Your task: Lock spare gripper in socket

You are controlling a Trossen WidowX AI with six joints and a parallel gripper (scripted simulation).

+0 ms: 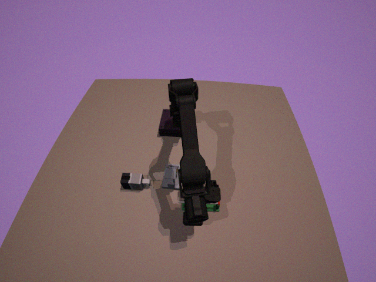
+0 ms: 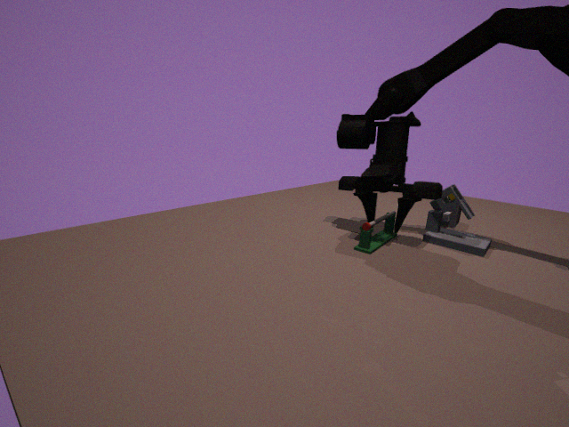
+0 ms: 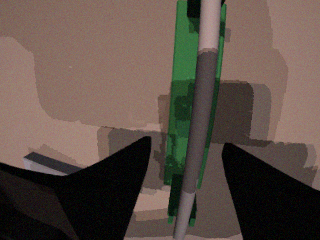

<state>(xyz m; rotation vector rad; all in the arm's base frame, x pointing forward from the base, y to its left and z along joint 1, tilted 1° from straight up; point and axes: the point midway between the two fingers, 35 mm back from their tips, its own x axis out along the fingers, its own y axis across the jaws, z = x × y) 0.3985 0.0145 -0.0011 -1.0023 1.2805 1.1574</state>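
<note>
Now: gripper tip 1 cm short of the green cradle and 2 cm to the right of it. Round my gripper tip: spare gripper (11 cm behind, 22 cm to the right, 1 cm above); then grey mount (11 cm behind, 7 cm to the right, 4 cm above).
</note>
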